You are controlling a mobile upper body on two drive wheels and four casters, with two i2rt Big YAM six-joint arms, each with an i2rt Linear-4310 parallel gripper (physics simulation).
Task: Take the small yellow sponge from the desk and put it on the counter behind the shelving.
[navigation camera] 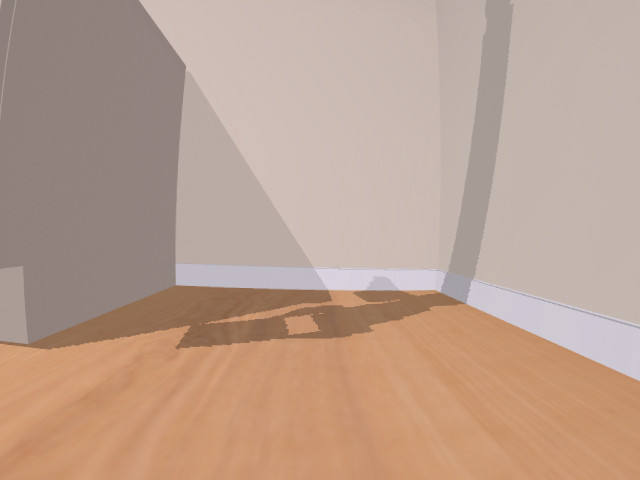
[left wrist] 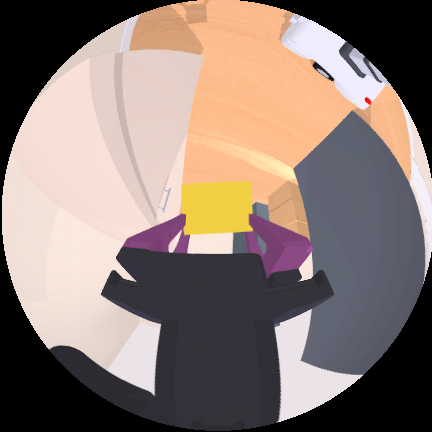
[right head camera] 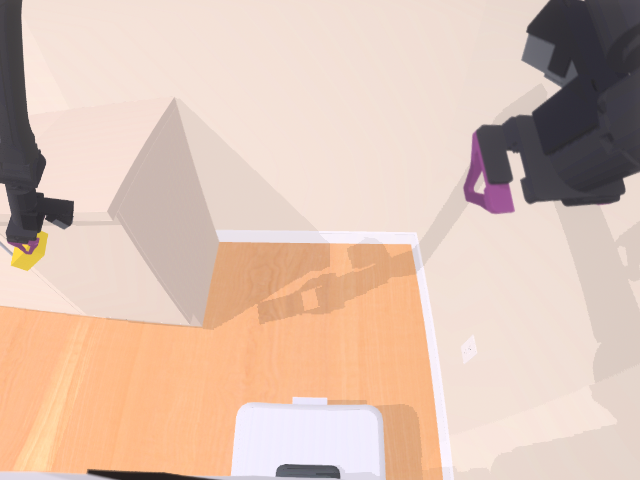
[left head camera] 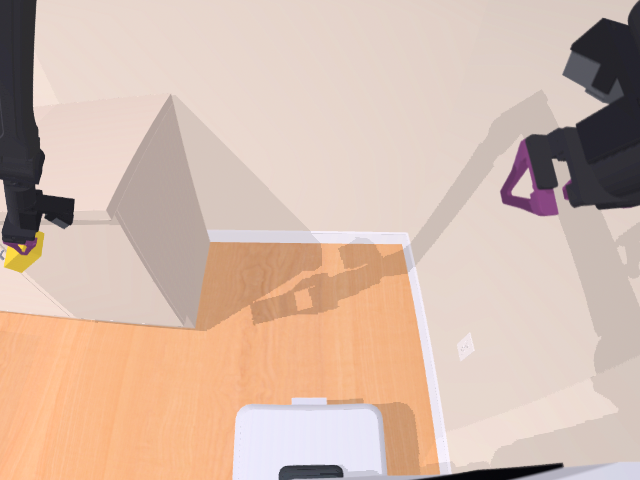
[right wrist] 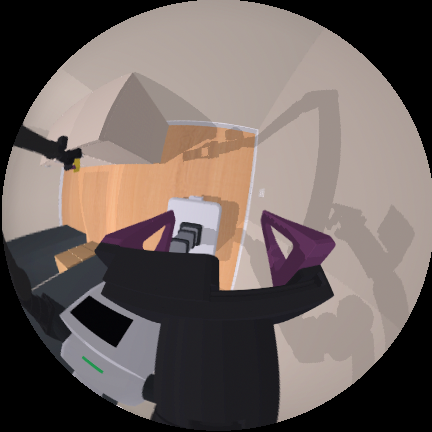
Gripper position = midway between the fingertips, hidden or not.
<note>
In view: my left gripper (left head camera: 26, 244), my right gripper (right head camera: 505, 191) and a small yellow sponge (left wrist: 210, 207).
My left gripper shows as well in the left wrist view (left wrist: 217, 214) and in the right head camera view (right head camera: 31, 243). My right gripper also shows in the left head camera view (left head camera: 535, 195) and in the right wrist view (right wrist: 217, 214). The navigation camera view does not show the small yellow sponge: it is out of frame.
</note>
